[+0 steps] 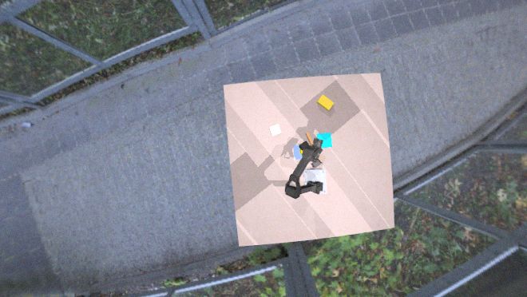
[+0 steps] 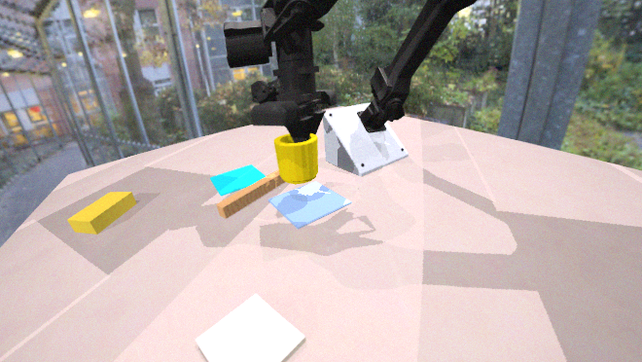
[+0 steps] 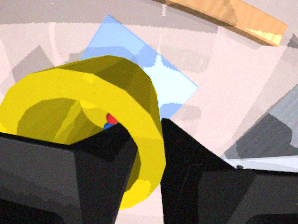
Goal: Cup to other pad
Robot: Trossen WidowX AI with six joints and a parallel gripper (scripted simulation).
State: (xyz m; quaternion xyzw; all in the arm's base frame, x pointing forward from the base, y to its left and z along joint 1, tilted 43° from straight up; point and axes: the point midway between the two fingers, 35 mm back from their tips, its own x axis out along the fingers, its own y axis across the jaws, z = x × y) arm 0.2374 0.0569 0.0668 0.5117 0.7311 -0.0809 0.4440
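Right now the cyan pad is 10 cm ahead of my gripper tip, 16 cm to the right of it and 9 cm below it. The rest, counted from my gripper tip: wooden bar (6 cm ahead, 7 cm to the right, 8 cm below); then light blue pad (2 cm ahead, 3 cm to the left, 9 cm below); then yellow cup (2 cm ahead, 2 cm to the left).
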